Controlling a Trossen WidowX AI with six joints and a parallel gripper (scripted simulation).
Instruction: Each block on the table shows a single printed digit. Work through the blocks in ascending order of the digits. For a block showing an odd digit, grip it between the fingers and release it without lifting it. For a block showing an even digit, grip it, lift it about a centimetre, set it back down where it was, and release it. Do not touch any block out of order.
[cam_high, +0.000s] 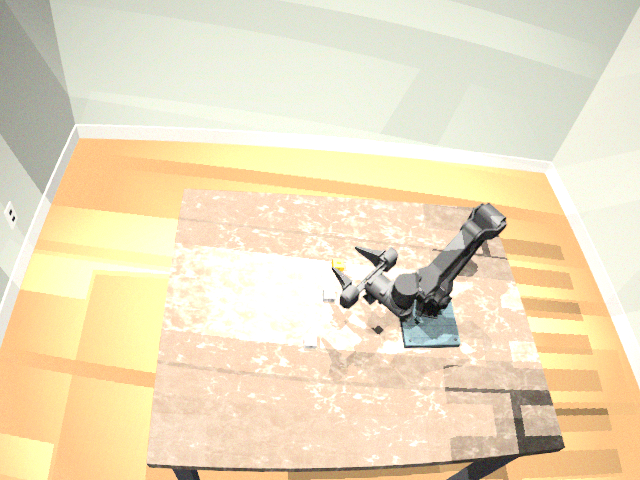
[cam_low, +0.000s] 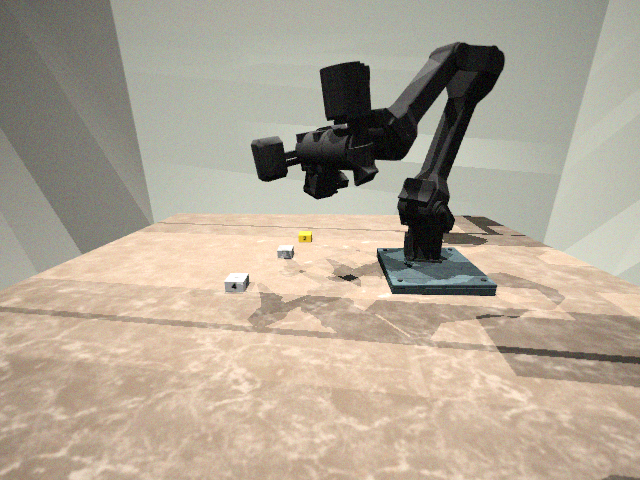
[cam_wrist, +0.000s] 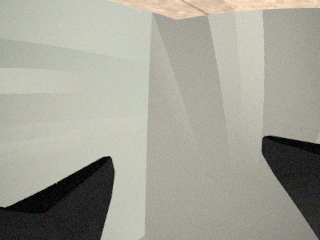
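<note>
My gripper tip is now 10 mm past the yellow block, 140 mm to the left of it and 210 mm above it. The rest, counted from my gripper tip: white block printed 4: 40 mm ahead, 130 mm to the left, 210 mm below; then grey block: 10 mm ahead, 30 mm to the right, 210 mm below.
</note>
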